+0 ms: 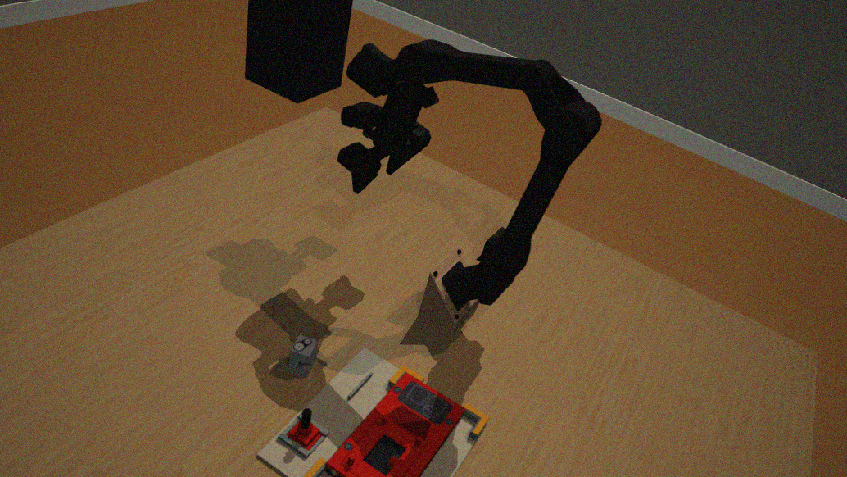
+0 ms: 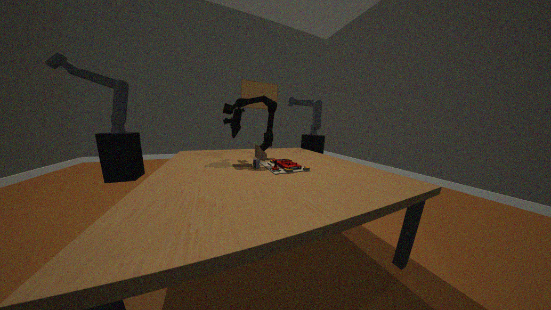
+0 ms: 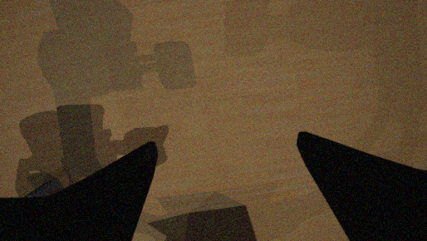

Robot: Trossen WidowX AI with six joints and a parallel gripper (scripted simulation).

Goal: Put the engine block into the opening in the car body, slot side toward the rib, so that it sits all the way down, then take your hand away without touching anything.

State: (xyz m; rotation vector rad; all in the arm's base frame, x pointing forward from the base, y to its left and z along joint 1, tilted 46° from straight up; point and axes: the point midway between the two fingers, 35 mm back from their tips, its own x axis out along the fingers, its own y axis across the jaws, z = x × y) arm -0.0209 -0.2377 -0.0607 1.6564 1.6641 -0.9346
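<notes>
Now: gripper tip 29 cm short of the grey engine block, 10 cm to the right of it and 14 cm above it. Also, from my gripper tip: grey base plate (33 cm ahead, 28 cm to the left, 15 cm below).
</notes>
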